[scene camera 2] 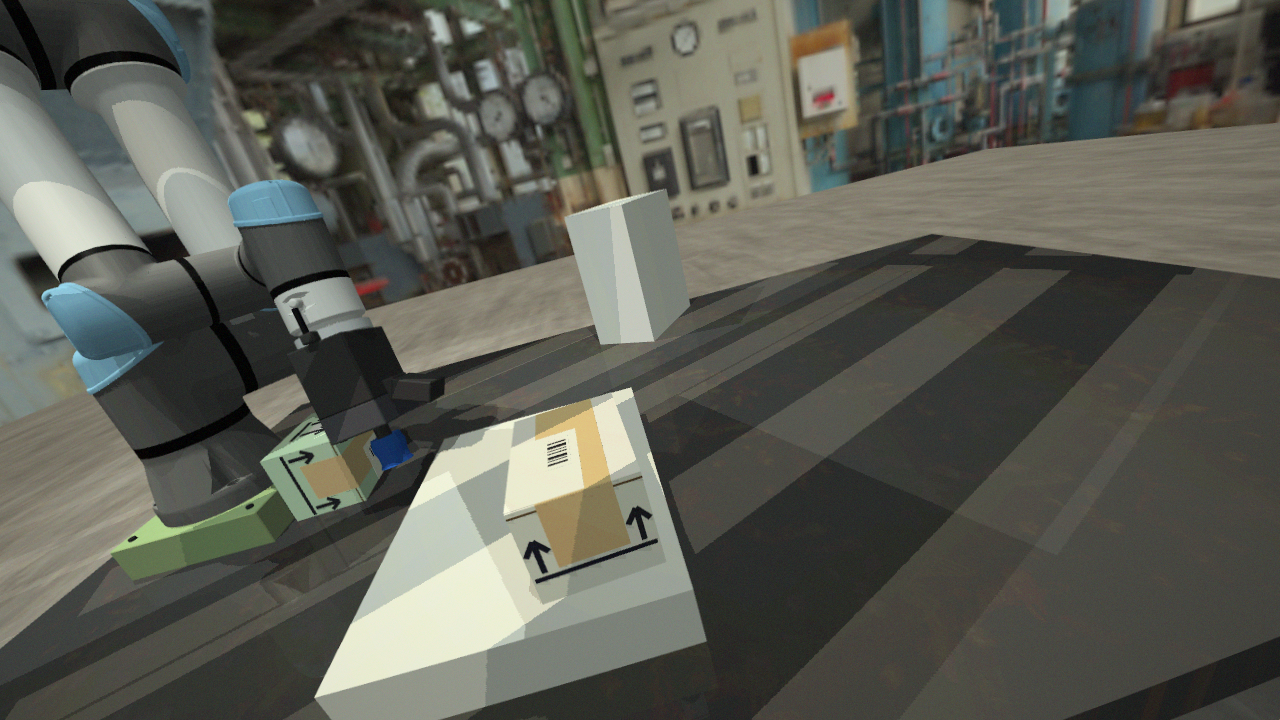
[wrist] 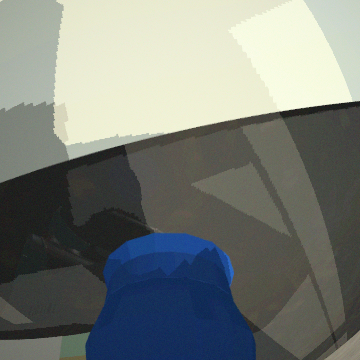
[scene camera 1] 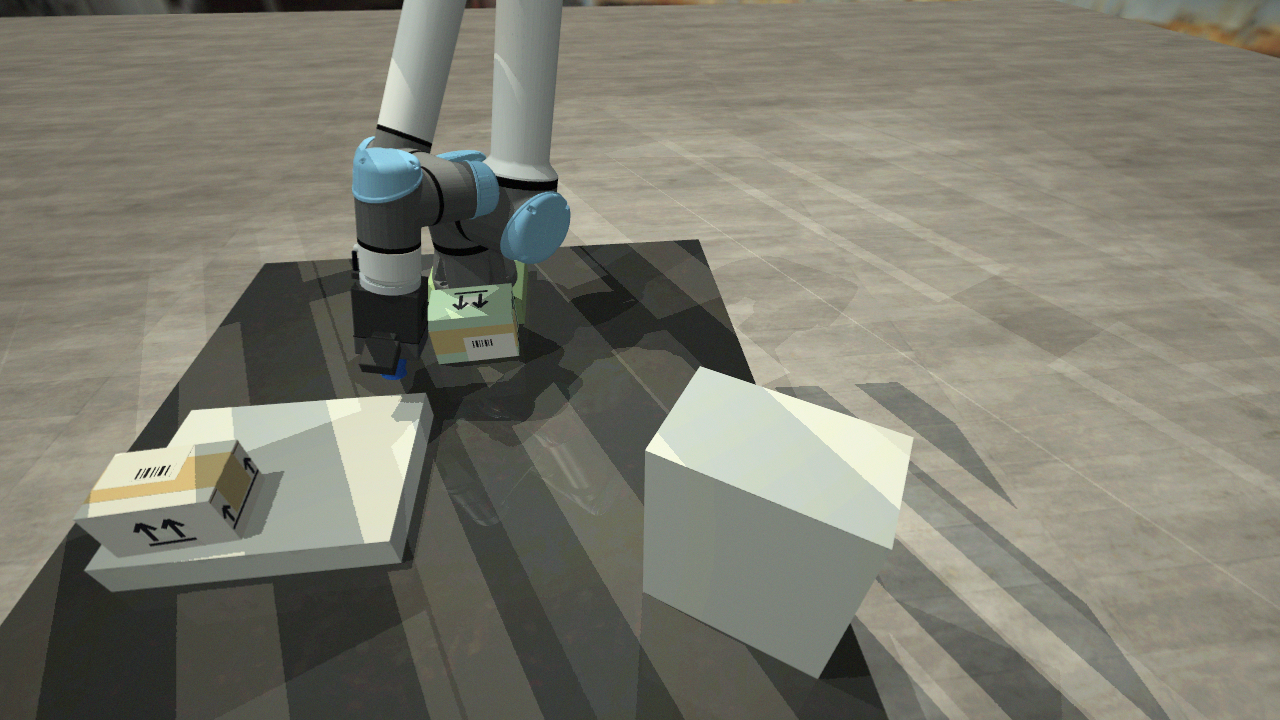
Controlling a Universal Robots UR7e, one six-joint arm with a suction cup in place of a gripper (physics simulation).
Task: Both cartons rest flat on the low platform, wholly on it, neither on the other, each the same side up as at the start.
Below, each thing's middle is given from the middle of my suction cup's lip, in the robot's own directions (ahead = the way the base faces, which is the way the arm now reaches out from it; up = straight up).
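Labels:
Tall white block [scene camera 1: 767, 517]: 35 cm ahead of my suction cup, 45 cm to the left of it and 6 cm above it. My suction cup is 16 cm short of the low white platform [scene camera 2: 452, 617], 11 cm to the left of it and 5 cm above it. Going by their middles, the low white platform is the nearest to my suction cup of the things named here.

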